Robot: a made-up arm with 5 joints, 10 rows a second.
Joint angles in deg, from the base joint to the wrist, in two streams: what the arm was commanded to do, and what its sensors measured. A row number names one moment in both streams.
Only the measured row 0 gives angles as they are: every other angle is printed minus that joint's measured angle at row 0.
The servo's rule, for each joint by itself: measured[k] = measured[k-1] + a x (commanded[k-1-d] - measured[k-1]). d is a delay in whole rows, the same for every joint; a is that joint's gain. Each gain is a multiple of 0.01, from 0.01 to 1. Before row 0 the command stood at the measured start. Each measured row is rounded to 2 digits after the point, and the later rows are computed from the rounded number. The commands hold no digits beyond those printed.
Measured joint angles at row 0: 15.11 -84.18 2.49 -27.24 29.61
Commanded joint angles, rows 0 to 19: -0.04 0.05 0.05 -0.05 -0.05; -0.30 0.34 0.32 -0.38 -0.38; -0.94 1.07 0.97 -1.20 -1.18; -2.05 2.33 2.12 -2.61 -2.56; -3.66 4.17 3.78 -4.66 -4.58; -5.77 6.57 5.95 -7.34 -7.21; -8.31 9.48 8.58 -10.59 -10.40; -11.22 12.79 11.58 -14.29 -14.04; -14.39 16.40 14.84 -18.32 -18.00; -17.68 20.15 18.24 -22.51 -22.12; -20.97 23.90 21.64 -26.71 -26.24; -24.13 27.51 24.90 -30.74 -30.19; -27.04 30.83 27.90 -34.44 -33.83; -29.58 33.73 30.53 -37.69 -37.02; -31.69 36.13 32.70 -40.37 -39.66; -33.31 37.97 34.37 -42.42 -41.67; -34.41 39.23 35.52 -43.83 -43.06; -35.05 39.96 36.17 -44.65 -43.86; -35.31 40.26 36.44 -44.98 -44.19; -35.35 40.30 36.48 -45.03 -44.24
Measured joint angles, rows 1 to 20: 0.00 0.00 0.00 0.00 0.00; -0.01 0.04 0.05 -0.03 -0.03; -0.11 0.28 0.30 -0.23 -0.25; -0.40 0.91 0.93 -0.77 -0.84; -0.98 2.05 2.05 -1.80 -1.92; -1.92 3.75 3.68 -3.40 -3.60; -3.27 6.01 5.81 -5.61 -5.87; -5.03 8.79 8.41 -8.40 -8.72; -7.20 11.99 11.39 -11.70 -12.07; -9.72 15.52 14.63 -15.41 -15.81; -12.51 19.22 18.02 -19.39 -19.79; -15.47 22.96 21.42 -23.49 -23.85; -18.50 26.60 24.69 -27.55 -27.84; -21.49 29.98 27.71 -31.41 -31.61; -24.32 32.98 30.36 -34.93 -35.02; -26.90 35.50 32.56 -37.98 -37.94; -29.14 37.48 34.26 -40.47 -40.29; -30.98 38.88 35.44 -42.35 -42.04; -32.40 39.74 36.13 -43.64 -43.19; -33.42 40.16 36.42 -44.39 -43.82
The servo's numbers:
d 1
a 0.35 0.80 0.94 0.56 0.63

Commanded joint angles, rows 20 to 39: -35.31 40.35 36.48 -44.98 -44.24; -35.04 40.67 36.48 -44.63 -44.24; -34.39 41.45 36.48 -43.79 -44.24; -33.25 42.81 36.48 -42.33 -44.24; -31.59 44.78 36.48 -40.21 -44.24; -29.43 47.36 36.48 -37.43 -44.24; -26.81 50.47 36.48 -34.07 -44.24; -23.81 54.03 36.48 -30.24 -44.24; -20.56 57.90 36.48 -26.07 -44.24; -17.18 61.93 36.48 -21.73 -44.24; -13.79 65.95 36.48 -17.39 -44.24; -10.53 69.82 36.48 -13.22 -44.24; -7.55 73.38 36.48 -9.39 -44.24; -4.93 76.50 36.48 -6.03 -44.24; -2.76 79.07 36.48 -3.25 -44.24; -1.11 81.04 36.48 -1.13 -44.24; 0.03 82.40 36.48 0.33 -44.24; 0.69 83.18 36.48 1.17 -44.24; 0.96 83.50 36.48 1.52 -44.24; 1.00 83.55 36.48 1.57 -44.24
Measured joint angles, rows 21 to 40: -34.10 40.27 36.48 -44.75 -44.08; -34.52 40.33 36.48 -44.88 -44.18; -34.70 40.60 36.48 -44.74 -44.22; -34.59 41.28 36.48 -44.21 -44.23; -34.12 42.50 36.48 -43.16 -44.24; -33.23 44.32 36.48 -41.51 -44.24; -31.90 46.75 36.48 -39.23 -44.24; -30.12 49.73 36.48 -36.34 -44.24; -27.91 53.17 36.48 -32.92 -44.24; -25.34 56.95 36.48 -29.08 -44.24; -22.48 60.93 36.48 -24.96 -44.24; -19.44 64.95 36.48 -20.72 -44.24; -16.32 68.85 36.48 -16.52 -44.24; -13.25 72.47 36.48 -12.53 -44.24; -10.34 75.69 36.48 -8.89 -44.24; -7.69 78.39 36.48 -5.73 -44.24; -5.39 80.51 36.48 -3.15 -44.24; -3.49 82.02 36.48 -1.20 -44.24; -2.03 82.95 36.48 0.13 -44.24; -0.98 83.39 36.48 0.91 -44.24
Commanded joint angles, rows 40 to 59: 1.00 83.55 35.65 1.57 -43.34; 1.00 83.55 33.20 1.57 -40.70; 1.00 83.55 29.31 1.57 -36.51; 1.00 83.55 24.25 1.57 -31.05; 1.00 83.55 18.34 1.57 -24.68; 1.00 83.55 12.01 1.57 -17.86; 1.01 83.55 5.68 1.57 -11.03; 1.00 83.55 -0.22 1.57 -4.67; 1.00 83.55 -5.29 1.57 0.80; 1.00 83.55 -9.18 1.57 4.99; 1.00 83.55 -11.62 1.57 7.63; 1.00 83.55 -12.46 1.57 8.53; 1.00 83.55 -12.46 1.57 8.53; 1.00 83.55 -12.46 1.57 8.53; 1.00 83.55 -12.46 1.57 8.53; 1.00 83.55 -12.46 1.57 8.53; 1.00 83.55 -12.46 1.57 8.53; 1.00 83.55 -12.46 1.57 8.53; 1.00 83.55 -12.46 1.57 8.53; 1.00 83.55 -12.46 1.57 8.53
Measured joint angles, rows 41 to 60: -0.29 83.52 36.48 1.28 -44.24; 0.16 83.54 35.70 1.44 -43.67; 0.45 83.55 33.35 1.51 -41.80; 0.64 83.55 29.55 1.54 -38.47; 0.77 83.55 24.57 1.56 -33.80; 0.85 83.55 18.71 1.57 -28.05; 0.90 83.55 12.41 1.57 -21.63; 0.94 83.55 6.08 1.57 -14.95; 0.96 83.55 0.16 1.57 -8.47; 0.97 83.55 -4.96 1.57 -2.63; 0.98 83.55 -8.93 1.57 2.17; 0.99 83.55 -11.46 1.57 5.61; 0.99 83.55 -12.40 1.57 7.45; 0.99 83.55 -12.46 1.57 8.13; 0.99 83.55 -12.46 1.57 8.38; 0.99 83.55 -12.46 1.57 8.47; 0.99 83.55 -12.46 1.57 8.51; 0.99 83.55 -12.46 1.57 8.52; 0.99 83.55 -12.46 1.57 8.53; 0.99 83.55 -12.46 1.57 8.53
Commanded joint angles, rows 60 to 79: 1.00 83.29 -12.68 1.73 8.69; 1.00 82.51 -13.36 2.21 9.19; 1.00 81.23 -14.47 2.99 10.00; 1.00 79.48 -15.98 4.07 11.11; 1.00 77.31 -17.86 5.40 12.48; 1.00 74.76 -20.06 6.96 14.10; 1.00 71.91 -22.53 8.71 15.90; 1.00 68.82 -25.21 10.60 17.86; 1.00 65.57 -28.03 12.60 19.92; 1.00 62.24 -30.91 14.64 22.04; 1.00 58.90 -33.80 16.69 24.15; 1.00 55.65 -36.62 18.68 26.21; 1.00 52.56 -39.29 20.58 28.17; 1.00 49.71 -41.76 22.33 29.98; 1.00 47.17 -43.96 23.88 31.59; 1.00 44.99 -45.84 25.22 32.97; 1.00 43.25 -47.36 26.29 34.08; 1.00 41.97 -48.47 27.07 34.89; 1.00 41.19 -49.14 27.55 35.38; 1.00 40.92 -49.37 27.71 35.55
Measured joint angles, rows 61 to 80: 0.99 83.55 -12.46 1.57 8.53; 0.99 83.34 -12.67 1.66 8.63; 0.99 82.68 -13.32 1.97 8.98; 0.99 81.52 -14.40 2.54 9.62; 0.99 79.89 -15.89 3.40 10.56; 0.99 77.83 -17.74 4.52 11.77; 0.99 75.37 -19.92 5.89 13.24; 0.99 72.60 -22.37 7.47 14.92; 0.99 69.58 -25.04 9.22 16.77; 0.99 66.37 -27.85 11.11 18.75; 0.99 63.07 -30.73 13.09 20.82; 0.99 59.73 -33.62 15.11 22.92; 0.99 56.47 -36.44 17.11 24.99; 0.99 53.34 -39.12 19.05 26.99; 0.99 50.44 -41.60 20.89 28.87; 0.99 47.82 -43.82 22.56 30.58; 0.99 45.56 -45.72 24.05 32.09; 0.99 43.71 -47.26 25.30 33.34; 0.99 42.32 -48.40 26.29 34.32; 0.99 41.42 -49.10 27.00 34.99
